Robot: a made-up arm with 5 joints.
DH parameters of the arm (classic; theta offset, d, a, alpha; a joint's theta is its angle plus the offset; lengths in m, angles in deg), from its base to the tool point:
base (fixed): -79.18 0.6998 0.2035 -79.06
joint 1: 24 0.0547 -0.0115 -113.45
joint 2: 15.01 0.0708 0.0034 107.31
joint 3: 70.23 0.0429 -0.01 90
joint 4: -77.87 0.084 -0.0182 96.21
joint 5: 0 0.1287 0.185 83.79
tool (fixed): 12.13 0.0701 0 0
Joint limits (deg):
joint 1: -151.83..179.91
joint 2: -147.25..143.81
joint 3: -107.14..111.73
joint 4: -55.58..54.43
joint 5: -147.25..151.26
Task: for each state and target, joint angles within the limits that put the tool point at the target. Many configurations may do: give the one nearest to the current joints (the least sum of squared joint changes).
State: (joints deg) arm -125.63 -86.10 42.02 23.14 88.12
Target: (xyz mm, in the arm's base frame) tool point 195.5 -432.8 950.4
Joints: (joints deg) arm -146.10 -80.54 90.49 18.02 108.84
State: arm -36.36 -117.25 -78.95 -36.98 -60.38
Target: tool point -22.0 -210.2 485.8
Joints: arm -63.67 -122.27 -96.33 -28.96 -68.42
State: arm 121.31 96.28 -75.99 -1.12 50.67
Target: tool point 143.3 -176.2 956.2
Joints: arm 111.54 70.07 -107.14 -9.12 30.56
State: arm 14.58 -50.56 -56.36 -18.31 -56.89
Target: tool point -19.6 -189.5 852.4
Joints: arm 52.64 -48.99 -14.85 -31.49 -48.79
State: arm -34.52 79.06 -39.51 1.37 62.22
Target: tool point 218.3 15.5 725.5
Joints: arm -44.93 71.84 -71.32 -1.16 70.91
